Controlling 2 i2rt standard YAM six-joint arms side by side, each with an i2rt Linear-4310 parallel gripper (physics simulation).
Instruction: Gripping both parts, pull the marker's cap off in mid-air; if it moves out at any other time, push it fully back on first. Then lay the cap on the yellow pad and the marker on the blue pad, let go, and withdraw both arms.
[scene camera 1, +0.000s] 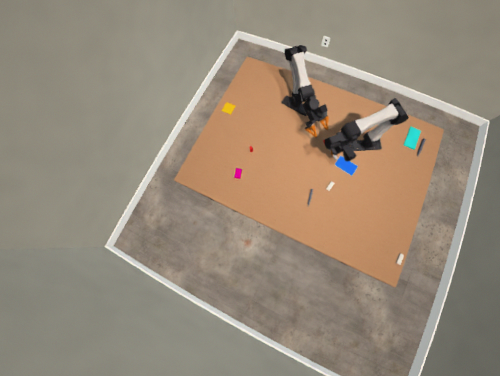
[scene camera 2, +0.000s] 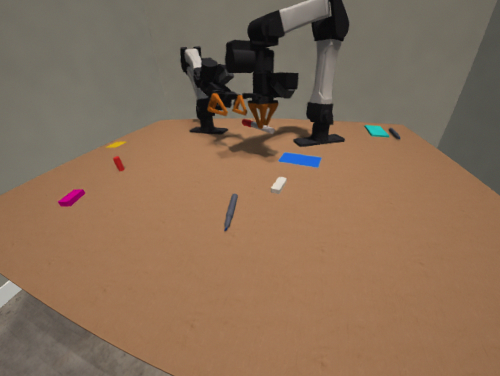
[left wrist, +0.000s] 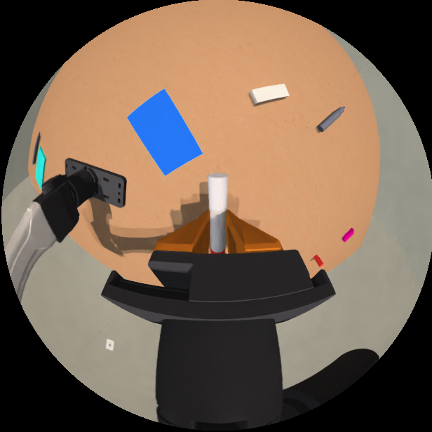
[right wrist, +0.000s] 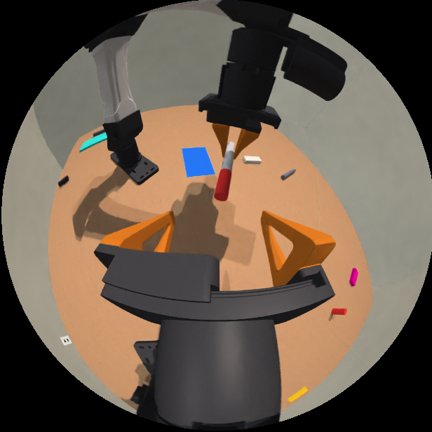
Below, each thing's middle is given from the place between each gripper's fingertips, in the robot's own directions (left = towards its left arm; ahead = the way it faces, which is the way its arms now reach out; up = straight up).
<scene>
Now: right hand 30 mm short of the blue pad (left wrist: 157, 122), 240 mm to the right of it and 130 mm above it.
I see the blue pad 30 mm behind my left hand, 120 mm to the left of it and 100 mm below it.
</scene>
